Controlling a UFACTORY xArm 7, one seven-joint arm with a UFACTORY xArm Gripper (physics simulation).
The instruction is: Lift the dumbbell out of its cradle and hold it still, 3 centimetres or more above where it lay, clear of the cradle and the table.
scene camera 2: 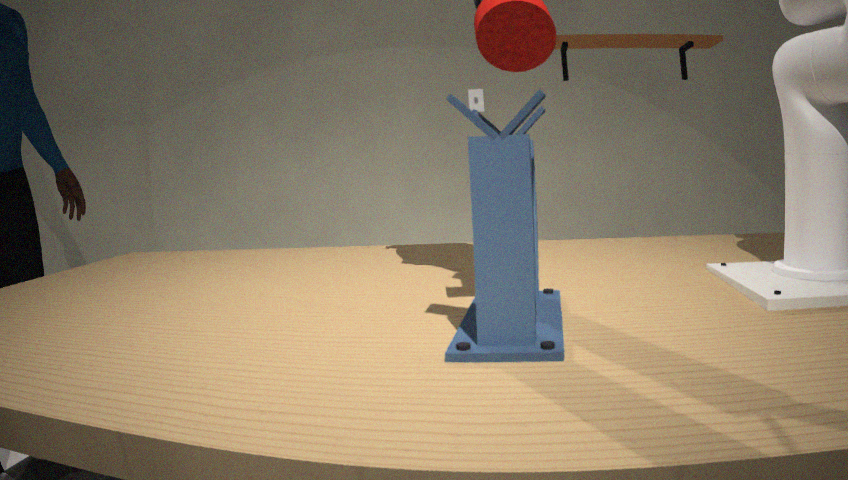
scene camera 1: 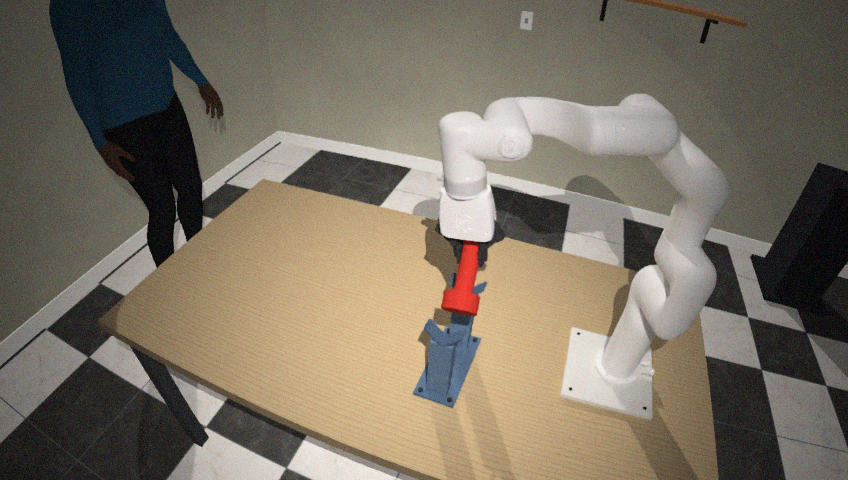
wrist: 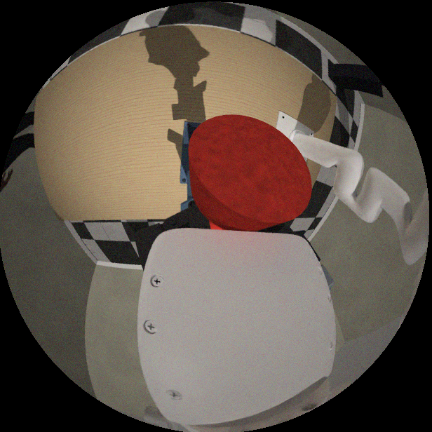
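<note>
A red dumbbell hangs in the air above the blue cradle. In scene camera 2 a gap shows between its near round end and the V-shaped arms of the cradle. My gripper is shut on the dumbbell's bar; its dark fingers are partly hidden behind the bar in scene camera 1. In the wrist view the big red end hides most of the fingers and part of the cradle. The far end of the dumbbell is hidden in scene camera 1.
The cradle's base plate is bolted to the wooden table. The arm's white base plate is at the right. A person stands beyond the table's left end. A wall shelf is behind.
</note>
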